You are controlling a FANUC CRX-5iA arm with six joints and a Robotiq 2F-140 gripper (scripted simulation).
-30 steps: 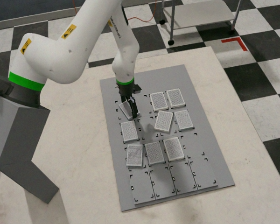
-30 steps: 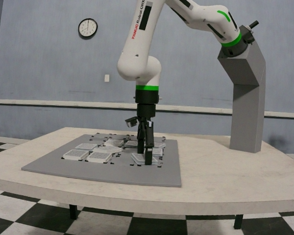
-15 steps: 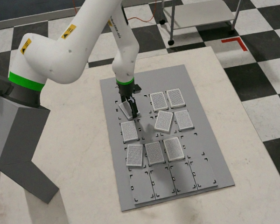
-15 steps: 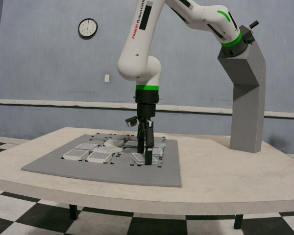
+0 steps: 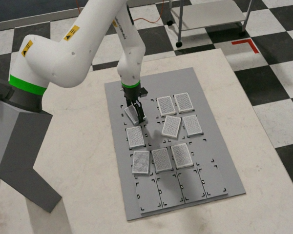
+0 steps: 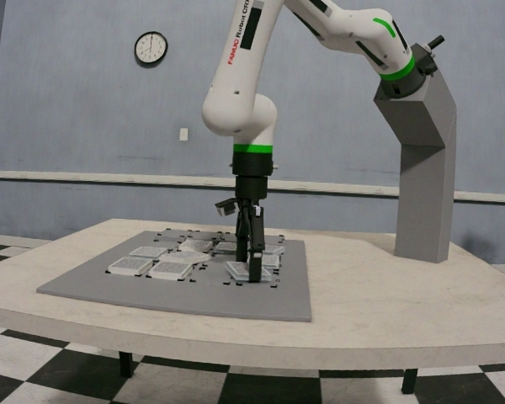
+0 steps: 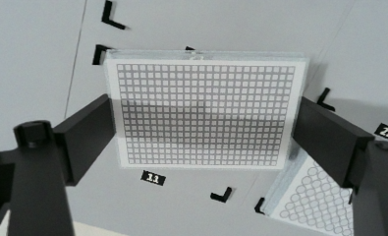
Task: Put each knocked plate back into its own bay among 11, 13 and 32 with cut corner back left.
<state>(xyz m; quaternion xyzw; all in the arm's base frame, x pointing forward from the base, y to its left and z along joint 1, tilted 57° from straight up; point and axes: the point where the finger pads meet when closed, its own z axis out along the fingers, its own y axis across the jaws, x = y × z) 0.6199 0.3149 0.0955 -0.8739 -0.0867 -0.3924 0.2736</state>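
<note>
My gripper is now 30 mm short of the bay label 21, 30 mm above it and 20 mm to the right of it. Also, from my hand: plate: 10 mm below; bay label 11: 80 mm behind, 30 mm below, 10 mm to the left.
</note>
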